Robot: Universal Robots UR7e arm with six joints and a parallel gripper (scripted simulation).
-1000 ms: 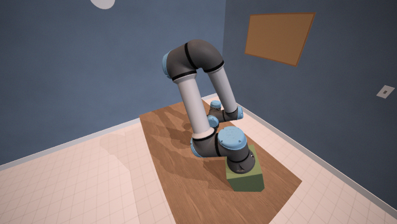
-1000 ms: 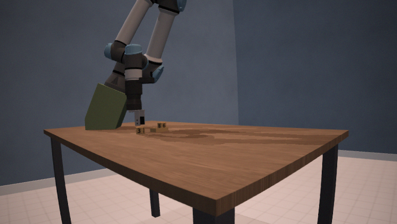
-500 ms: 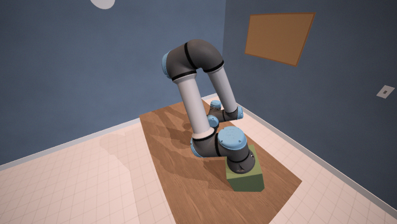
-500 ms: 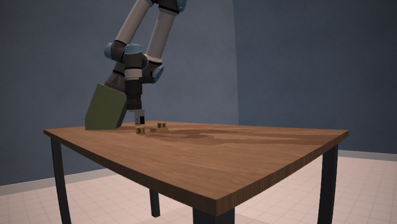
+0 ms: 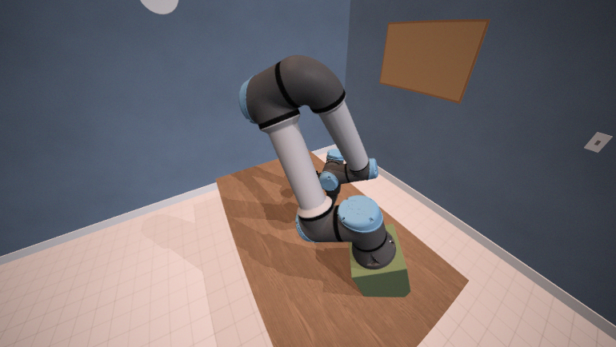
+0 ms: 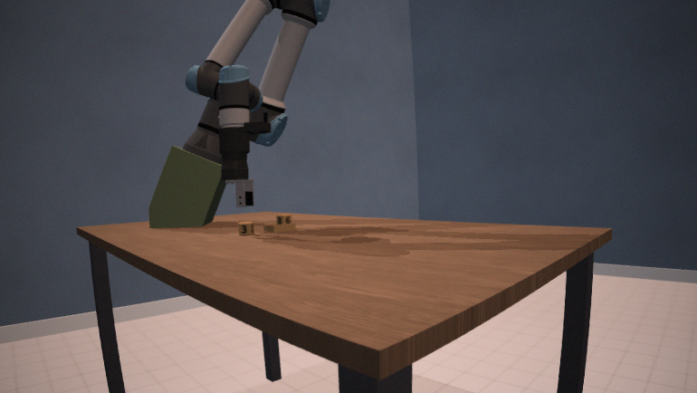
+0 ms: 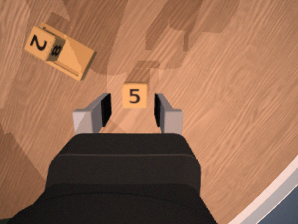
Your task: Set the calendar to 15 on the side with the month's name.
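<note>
The wooden cube lies 7 cm below my hand. Also, from my hand: wooden tray 11 cm to the left, 8 cm below, 1 cm behind.
</note>
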